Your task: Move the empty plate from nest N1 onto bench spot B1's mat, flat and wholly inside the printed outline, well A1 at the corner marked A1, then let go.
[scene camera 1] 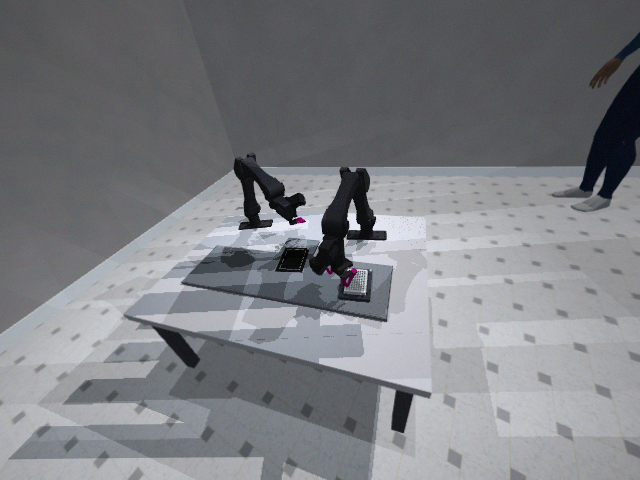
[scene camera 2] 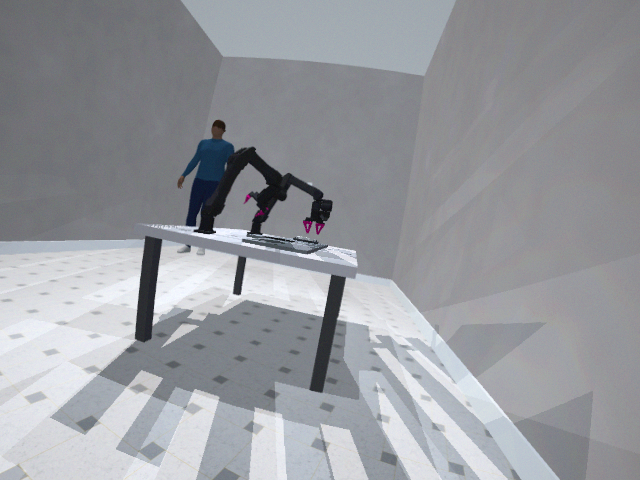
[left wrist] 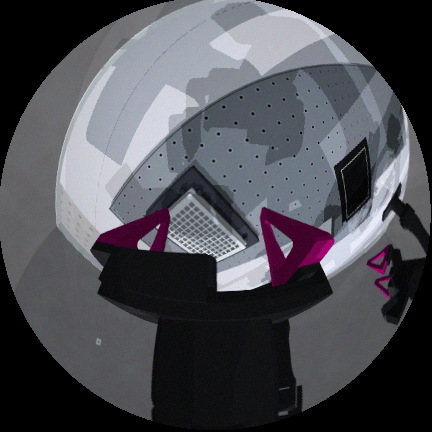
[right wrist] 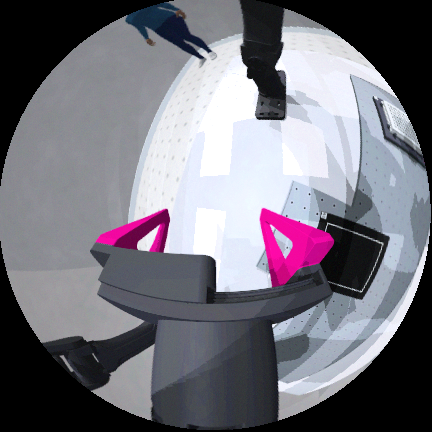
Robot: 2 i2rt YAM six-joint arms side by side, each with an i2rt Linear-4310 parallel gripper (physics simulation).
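Pixels of known places: left gripper, fingertip midpoint: (scene camera 1: 338,280) (scene camera 2: 312,233) (left wrist: 214,212); right gripper, fingertip midpoint: (scene camera 1: 303,213) (scene camera 2: 249,210) (left wrist: 371,272) (right wrist: 214,213); left arm's base, link origin: (scene camera 1: 366,235) (left wrist: 270,285) (right wrist: 272,91); right arm's base, link origin: (scene camera 1: 256,225) (scene camera 2: 205,232) (left wrist: 391,200).
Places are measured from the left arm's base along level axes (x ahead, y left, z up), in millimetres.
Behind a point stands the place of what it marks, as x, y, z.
Observation:
The white plate (scene camera 1: 357,282) {362, -18, 36} (left wrist: 206,228) {360, -44, 39} (right wrist: 404,121) with a grid of wells sits in a dark nest (scene camera 1: 355,298) {432, -21, 23} (left wrist: 193,176) {423, -80, 25} at the right of the board in scene camera 1. The black mat (scene camera 1: 292,259) {222, -336, 15} (left wrist: 356,181) {231, -330, 15} (right wrist: 355,257) {231, -325, 15} with a printed white outline lies farther left; a small white label (right wrist: 324,215) {140, -278, 15} is at one corner. My left gripper (scene camera 1: 339,275) {389, -86, 72} (scene camera 2: 313,233) {389, -86, 72} (left wrist: 214,212) {389, -86, 72} is open and empty above the plate, somewhat to its left in scene camera 1. My right gripper (scene camera 1: 299,220) {19, -311, 147} (scene camera 2: 255,205) {19, -311, 147} (left wrist: 371,272) {19, -311, 147} (right wrist: 214,213) {19, -311, 147} is open and empty, raised behind the mat.
A grey perforated board (scene camera 1: 248,281) {377, -496, 13} (left wrist: 282,120) {409, -215, 13} lies on the white table (scene camera 1: 227,315) {547, -514, 0} under the nest and mat. The left arm's base (scene camera 1: 367,235) {30, 6, 24} (right wrist: 270,107) {3, -71, 10} and the right arm's base (scene camera 1: 255,224) {-55, -645, 24} stand at the rear. A person (scene camera 1: 612,134) (scene camera 2: 210,160) (right wrist: 167,25) stands beyond the table.

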